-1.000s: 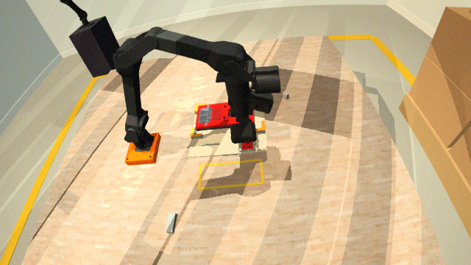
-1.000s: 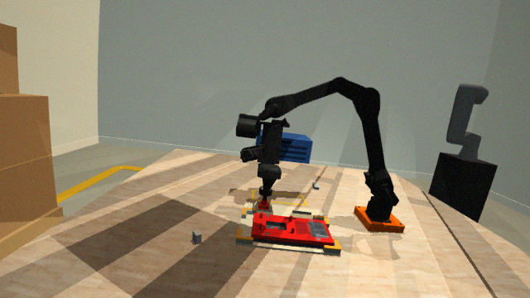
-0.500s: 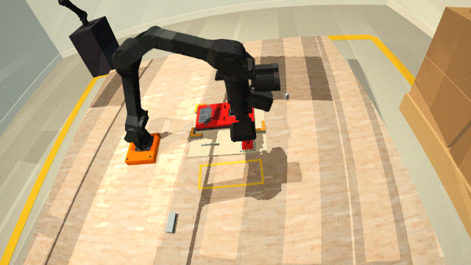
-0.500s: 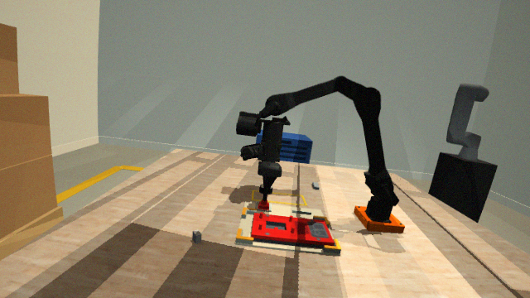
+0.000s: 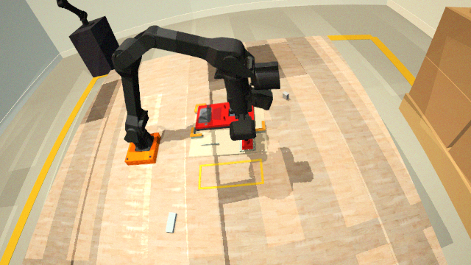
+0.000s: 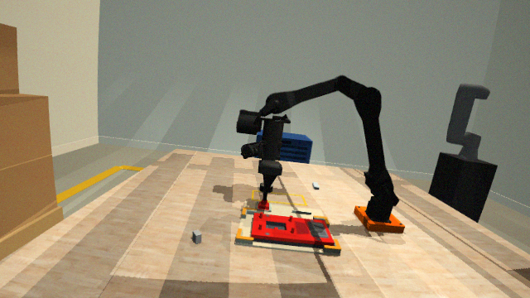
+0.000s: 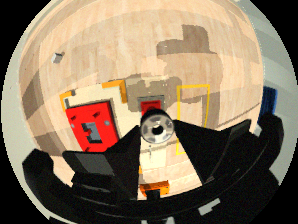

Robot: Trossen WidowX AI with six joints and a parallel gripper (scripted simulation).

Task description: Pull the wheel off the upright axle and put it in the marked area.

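Now: the upright axle 40 mm below my gripper tip. Also, from my gripper tip: dark wheel right at my gripper tip.
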